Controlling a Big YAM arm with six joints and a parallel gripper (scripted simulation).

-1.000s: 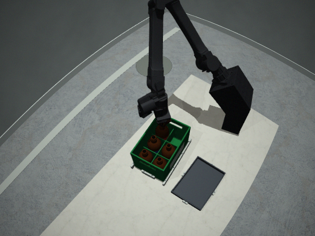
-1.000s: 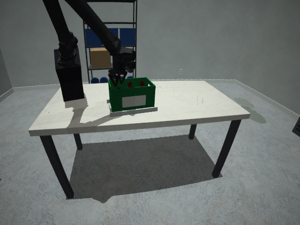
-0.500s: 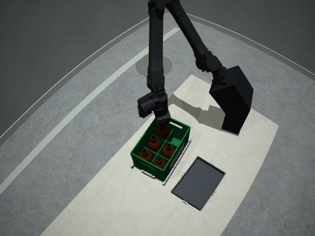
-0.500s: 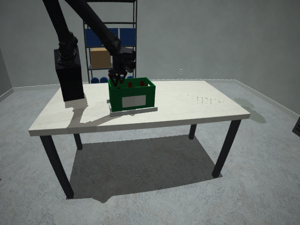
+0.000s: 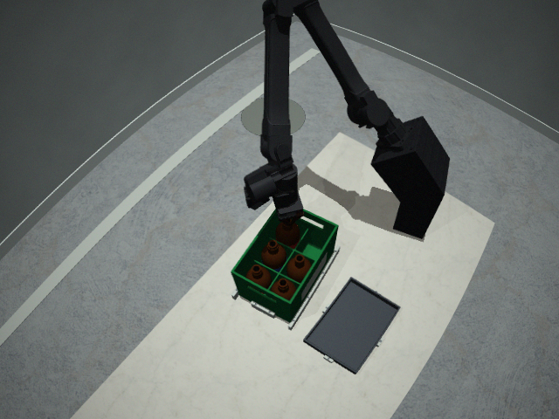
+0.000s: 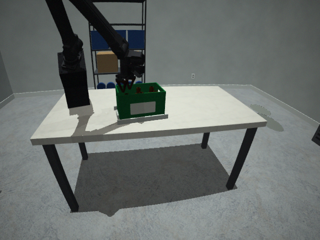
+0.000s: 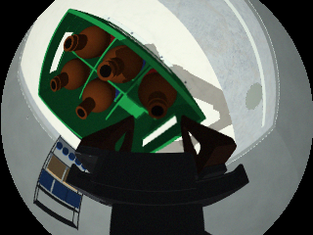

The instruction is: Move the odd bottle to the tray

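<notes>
Now: the crate 80 mm ahead of my hand, 60 mm to the left of it and 110 mm below it. The rest, counted from my hand: tray: 80 mm ahead, 330 mm to the left, 180 mm below.
</notes>
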